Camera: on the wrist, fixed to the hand. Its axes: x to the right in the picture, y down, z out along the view.
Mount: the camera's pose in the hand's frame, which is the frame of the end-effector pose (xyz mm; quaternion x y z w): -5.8 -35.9 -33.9 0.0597 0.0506 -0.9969 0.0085
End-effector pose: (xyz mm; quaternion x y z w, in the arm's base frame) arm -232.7 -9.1 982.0 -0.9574 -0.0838 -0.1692 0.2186
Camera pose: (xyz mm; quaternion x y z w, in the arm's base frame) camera -256.2 7.2 1022.6 -0.0970 0.9542 0.2628 0.1054
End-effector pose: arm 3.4 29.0 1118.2 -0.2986 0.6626 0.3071 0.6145
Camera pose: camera 10.2 -19.9 1124.5 -0.6419 -0.2426 -0.6646 0.2957
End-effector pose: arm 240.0 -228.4 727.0 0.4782 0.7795 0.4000 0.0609
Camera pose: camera 201.9 -260.2 723.7 -0.7896 0.5103 -0.0797 0.3313
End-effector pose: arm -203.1 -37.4 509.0 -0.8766 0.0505 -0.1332 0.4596
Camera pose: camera -219.4 -42.5 555.7 0.0236 0.8582 0.5067 0.0791
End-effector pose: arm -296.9 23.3 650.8 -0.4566 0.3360 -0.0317 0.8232
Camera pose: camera -312.0 -20.2 669.5 0.2881 0.4126 0.8641 0.0143
